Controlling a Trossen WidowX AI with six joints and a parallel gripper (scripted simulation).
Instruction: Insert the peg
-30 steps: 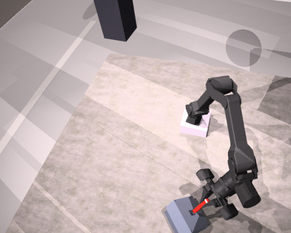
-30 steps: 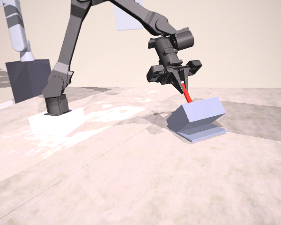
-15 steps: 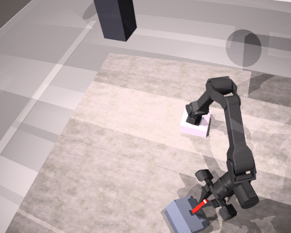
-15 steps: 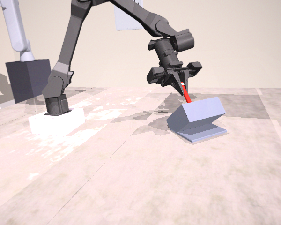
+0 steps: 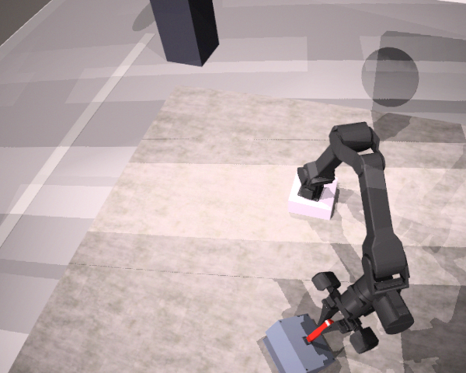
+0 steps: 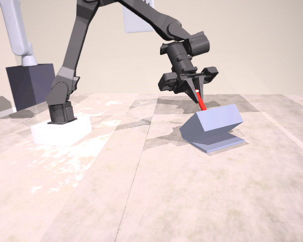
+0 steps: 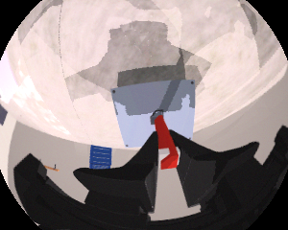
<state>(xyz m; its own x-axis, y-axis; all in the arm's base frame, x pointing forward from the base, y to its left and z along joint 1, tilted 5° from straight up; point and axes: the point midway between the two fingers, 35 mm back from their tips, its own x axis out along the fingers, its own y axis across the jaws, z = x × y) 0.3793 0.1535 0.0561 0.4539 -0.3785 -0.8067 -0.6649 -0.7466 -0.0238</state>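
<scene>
My gripper tip is 40 mm short of the grey-blue sloped panel, 30 mm to the left of it and 60 mm above it. The rest, counted from my gripper tip: red peg (10 mm behind, 10 mm to the left, 10 mm above).
</scene>
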